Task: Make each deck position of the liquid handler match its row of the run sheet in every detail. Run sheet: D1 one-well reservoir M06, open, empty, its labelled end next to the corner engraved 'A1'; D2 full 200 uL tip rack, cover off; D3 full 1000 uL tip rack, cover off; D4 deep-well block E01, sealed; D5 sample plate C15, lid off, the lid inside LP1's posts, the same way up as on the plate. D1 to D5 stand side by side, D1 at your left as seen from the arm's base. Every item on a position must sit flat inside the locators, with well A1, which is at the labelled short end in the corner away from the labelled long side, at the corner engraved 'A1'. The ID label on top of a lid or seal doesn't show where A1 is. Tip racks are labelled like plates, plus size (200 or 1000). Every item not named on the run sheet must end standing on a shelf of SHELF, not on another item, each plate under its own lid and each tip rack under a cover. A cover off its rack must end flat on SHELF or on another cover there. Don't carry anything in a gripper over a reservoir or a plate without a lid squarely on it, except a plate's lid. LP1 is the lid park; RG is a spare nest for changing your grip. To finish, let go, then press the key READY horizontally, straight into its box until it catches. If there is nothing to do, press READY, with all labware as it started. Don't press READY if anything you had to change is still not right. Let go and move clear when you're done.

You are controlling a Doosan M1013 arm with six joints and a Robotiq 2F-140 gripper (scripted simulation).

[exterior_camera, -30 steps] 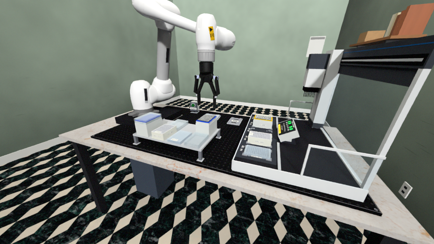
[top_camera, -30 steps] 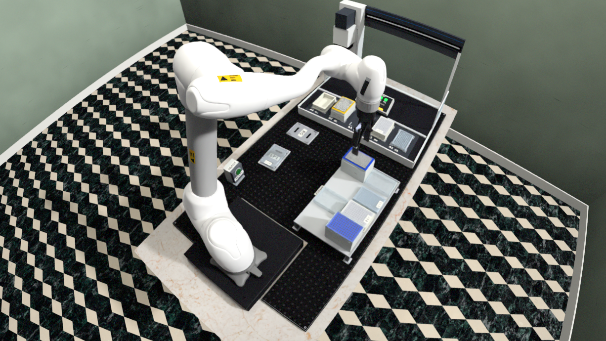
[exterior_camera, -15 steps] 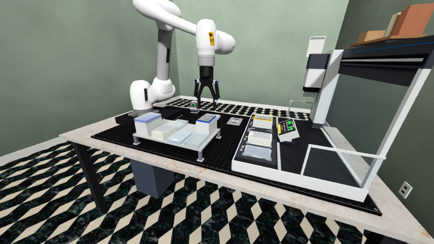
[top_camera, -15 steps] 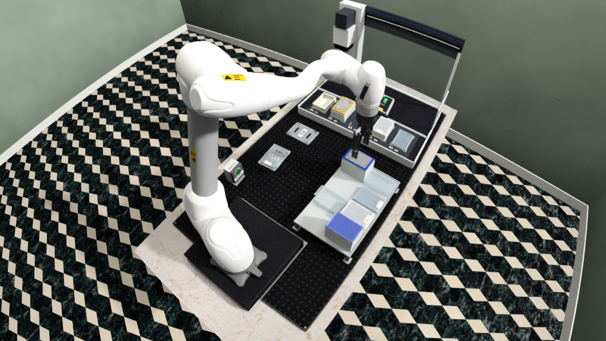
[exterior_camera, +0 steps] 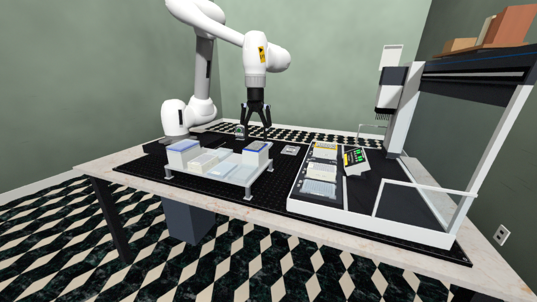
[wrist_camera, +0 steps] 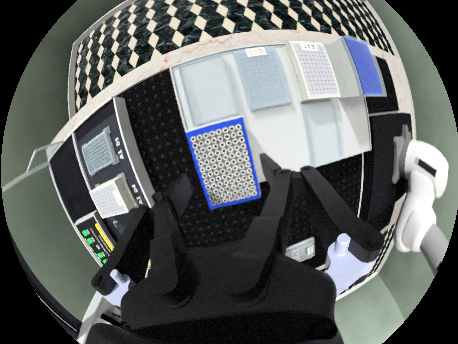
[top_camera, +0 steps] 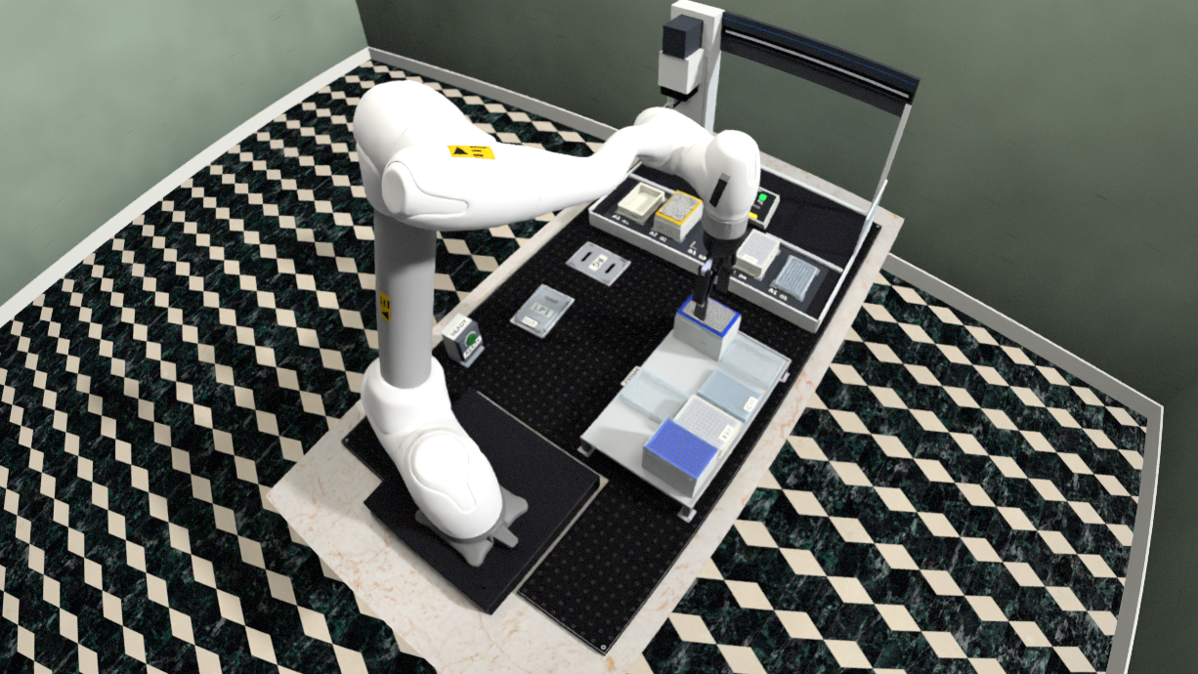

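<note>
My hand is 8 cm above the blue-rimmed tip rack, 1 cm to the right of it and 1 cm past it. Round my hand: yellow-rimmed tip rack 31 cm ahead, 26 cm to the left, 12 cm below; shelf 16 cm behind, 15 cm below, 6 cm to the right; clear plate 32 cm ahead, 16 cm below, 10 cm to the right.
</note>
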